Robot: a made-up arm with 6 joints.
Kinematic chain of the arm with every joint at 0, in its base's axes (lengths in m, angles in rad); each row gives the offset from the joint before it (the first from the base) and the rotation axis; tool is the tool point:
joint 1: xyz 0 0 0.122 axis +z
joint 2: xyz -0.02 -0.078 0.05 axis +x
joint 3: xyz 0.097 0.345 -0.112 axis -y
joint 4: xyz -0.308 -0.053 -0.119 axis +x
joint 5: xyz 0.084 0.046 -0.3 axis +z
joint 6: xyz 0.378 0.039 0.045 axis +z
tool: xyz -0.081 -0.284 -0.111
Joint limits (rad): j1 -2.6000..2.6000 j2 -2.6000..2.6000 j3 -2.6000..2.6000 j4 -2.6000..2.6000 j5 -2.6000..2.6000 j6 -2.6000..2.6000
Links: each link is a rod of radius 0.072 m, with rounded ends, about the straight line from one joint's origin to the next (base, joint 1, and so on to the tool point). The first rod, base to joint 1, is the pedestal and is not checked.
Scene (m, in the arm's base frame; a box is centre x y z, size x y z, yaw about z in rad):
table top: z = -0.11
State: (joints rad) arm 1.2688 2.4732 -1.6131 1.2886 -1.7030 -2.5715
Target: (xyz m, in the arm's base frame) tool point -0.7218 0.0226 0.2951
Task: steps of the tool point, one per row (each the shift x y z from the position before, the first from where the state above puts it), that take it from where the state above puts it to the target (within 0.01 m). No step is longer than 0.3 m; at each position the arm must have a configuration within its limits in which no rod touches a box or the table.
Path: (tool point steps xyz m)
1: -0.2317 0.0541 0.1137
2: -0.2532 0.0964 0.0243
3: -0.2371 0.1275 -0.0745
4: -0.1838 0.1410 -0.1671
5: -0.1003 0.1334 -0.2383

